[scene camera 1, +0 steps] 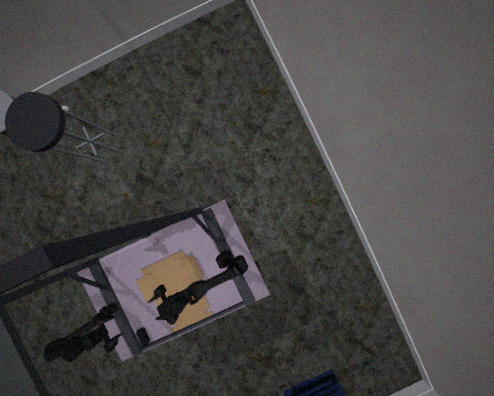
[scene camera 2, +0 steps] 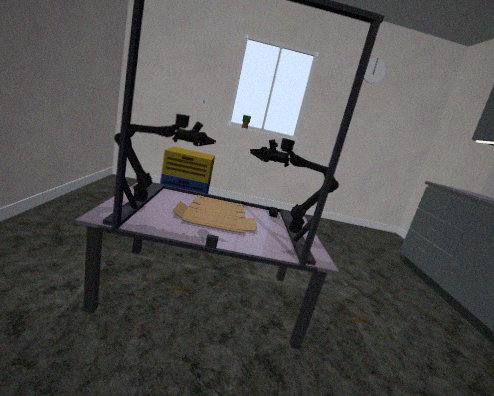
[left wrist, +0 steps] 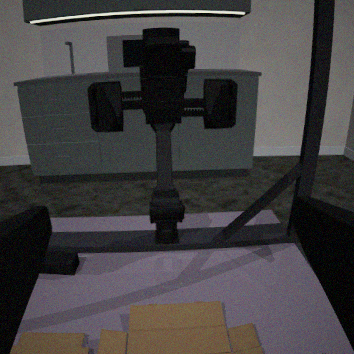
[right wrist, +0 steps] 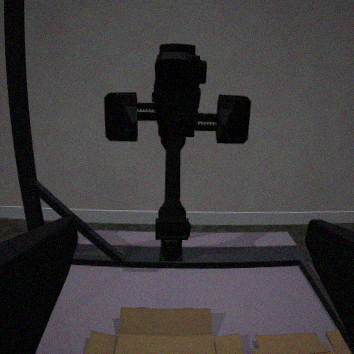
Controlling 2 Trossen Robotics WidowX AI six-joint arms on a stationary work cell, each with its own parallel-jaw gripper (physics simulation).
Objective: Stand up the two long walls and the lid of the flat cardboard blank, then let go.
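Frame: origin at the left arm's base, x back, y right, z up, level; metres.
Seen in the pictures: left gripper, between the fingertips: (scene camera 1: 151, 310) (scene camera 2: 215, 142) (left wrist: 172, 213) (right wrist: 178, 128); right gripper, between the fingertips: (scene camera 1: 119, 325) (scene camera 2: 250, 151) (left wrist: 163, 117) (right wrist: 194, 231); left arm's base, origin of its link: (scene camera 1: 226, 254) (scene camera 2: 139, 199) (right wrist: 170, 253); right arm's base, origin of its link: (scene camera 1: 113, 307) (scene camera 2: 294, 230) (left wrist: 166, 236).
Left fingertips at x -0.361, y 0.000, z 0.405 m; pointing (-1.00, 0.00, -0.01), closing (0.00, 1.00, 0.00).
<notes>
Offsets run from my left fingertips to a thing's top centre. Level surfaces: height alone.
The tan cardboard blank (scene camera 1: 170, 272) (scene camera 2: 215, 215) (left wrist: 177, 340) (right wrist: 165, 345) lies spread out on the table, its main panels flat and some end flaps slightly tilted. The long walls and lid are down. Part of it is hidden under the left arm in scene camera 1. My left gripper (scene camera 1: 154, 309) (scene camera 2: 215, 142) (right wrist: 178, 128) is open and empty, high above the blank. My right gripper (scene camera 1: 118, 324) (scene camera 2: 251, 151) (left wrist: 163, 117) is open and empty, also high above the table, facing the left one. Neither touches the cardboard.
The pale table {dz -0.424 m} (scene camera 1: 225, 215) (scene camera 2: 150, 220) carries a dark frame with upright posts (scene camera 2: 129, 100) (scene camera 2: 345, 120). A small black block {dx -0.454, dy -0.287, dz -0.389 m} (scene camera 1: 143, 336) (scene camera 2: 273, 212) (left wrist: 60, 262) sits near the right arm's base. Another dark block {dx -0.097, dy +0.368, dz -0.367 m} (scene camera 2: 212, 242) is at the near edge in scene camera 2.
</notes>
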